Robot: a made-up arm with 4 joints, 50 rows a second.
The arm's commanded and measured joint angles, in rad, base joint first. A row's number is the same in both.
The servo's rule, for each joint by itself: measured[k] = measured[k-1] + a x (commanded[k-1-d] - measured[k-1]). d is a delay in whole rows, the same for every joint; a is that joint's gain. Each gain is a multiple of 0.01, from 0.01 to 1. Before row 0 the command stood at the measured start. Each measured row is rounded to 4 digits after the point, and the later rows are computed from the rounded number. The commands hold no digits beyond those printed.
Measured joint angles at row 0:
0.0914 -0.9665 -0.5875 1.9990
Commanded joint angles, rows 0 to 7:
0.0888 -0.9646 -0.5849 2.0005
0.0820 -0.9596 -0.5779 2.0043
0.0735 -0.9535 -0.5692 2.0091
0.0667 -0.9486 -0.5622 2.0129
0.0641 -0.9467 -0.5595 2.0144
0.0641 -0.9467 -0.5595 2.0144
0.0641 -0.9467 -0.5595 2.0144
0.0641 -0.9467 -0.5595 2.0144
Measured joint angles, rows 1 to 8:
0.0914 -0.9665 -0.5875 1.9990
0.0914 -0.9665 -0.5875 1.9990
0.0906 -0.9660 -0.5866 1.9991
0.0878 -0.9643 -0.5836 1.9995
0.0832 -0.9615 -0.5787 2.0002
0.0779 -0.9581 -0.5731 2.0011
0.0735 -0.9551 -0.5685 2.0020
0.0705 -0.9529 -0.5654 2.0029
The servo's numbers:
d 2
a 0.32 0.26 0.34 0.07

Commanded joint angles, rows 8 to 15:
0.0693 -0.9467 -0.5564 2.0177
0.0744 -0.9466 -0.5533 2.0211
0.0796 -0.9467 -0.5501 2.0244
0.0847 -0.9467 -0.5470 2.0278
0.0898 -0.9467 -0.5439 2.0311
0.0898 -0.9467 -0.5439 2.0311
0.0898 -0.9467 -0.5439 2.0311
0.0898 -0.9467 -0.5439 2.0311
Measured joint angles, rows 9 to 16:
0.0685 -0.9513 -0.5634 2.0037
0.0671 -0.9501 -0.5621 2.0044
0.0678 -0.9492 -0.5602 2.0053
0.0699 -0.9485 -0.5579 2.0064
0.0730 -0.9480 -0.5552 2.0077
0.0767 -0.9477 -0.5524 2.0091
0.0809 -0.9474 -0.5495 2.0106
0.0837 -0.9472 -0.5476 2.0120

